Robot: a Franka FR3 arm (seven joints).
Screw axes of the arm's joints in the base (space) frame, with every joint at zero. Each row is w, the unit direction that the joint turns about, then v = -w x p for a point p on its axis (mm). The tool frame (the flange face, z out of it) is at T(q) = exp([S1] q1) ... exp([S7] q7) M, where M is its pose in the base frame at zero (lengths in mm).
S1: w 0 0 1 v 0 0 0
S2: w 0 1 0 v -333 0 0
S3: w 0 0 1 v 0 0 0
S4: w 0 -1 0 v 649 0 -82.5
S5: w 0 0 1 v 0 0 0
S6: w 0 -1 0 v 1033 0 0
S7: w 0 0 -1 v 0 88 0
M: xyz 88 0 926 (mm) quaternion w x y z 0 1 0 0
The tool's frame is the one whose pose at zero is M.
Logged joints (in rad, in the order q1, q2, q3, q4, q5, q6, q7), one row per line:
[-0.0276, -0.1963, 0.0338, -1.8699, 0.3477, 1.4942, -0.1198]
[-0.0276, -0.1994, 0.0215, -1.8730, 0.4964, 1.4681, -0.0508]
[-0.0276, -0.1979, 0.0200, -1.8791, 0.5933, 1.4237, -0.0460]
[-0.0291, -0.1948, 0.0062, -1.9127, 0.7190, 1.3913, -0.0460]
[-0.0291, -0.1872, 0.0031, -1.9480, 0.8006, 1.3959, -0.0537]
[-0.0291, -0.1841, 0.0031, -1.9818, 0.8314, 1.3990, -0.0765]
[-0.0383, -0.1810, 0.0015, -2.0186, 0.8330, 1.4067, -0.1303]
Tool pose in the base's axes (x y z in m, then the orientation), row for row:
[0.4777, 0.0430, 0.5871, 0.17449, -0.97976, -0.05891, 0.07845]
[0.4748, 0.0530, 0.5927, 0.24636, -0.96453, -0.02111, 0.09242]
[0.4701, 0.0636, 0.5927, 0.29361, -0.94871, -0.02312, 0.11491]
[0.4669, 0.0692, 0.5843, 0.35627, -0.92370, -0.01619, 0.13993]
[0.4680, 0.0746, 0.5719, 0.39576, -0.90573, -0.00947, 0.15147]
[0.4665, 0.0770, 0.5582, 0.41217, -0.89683, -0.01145, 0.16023]
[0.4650, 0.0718, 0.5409, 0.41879, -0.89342, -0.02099, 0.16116]
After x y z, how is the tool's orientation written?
As a quaternion, w x y z.
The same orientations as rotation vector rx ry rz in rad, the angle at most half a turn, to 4 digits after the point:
[-2.7769, -0.1670, 0.2224]
[-2.6311, -0.0576, 0.2521]
[-2.5264, -0.0616, 0.3060]
[-2.3855, -0.0418, 0.3614]
[-2.2958, -0.0240, 0.3839]
[-2.2560, -0.0288, 0.4031]
[-2.2406, -0.0526, 0.4042]

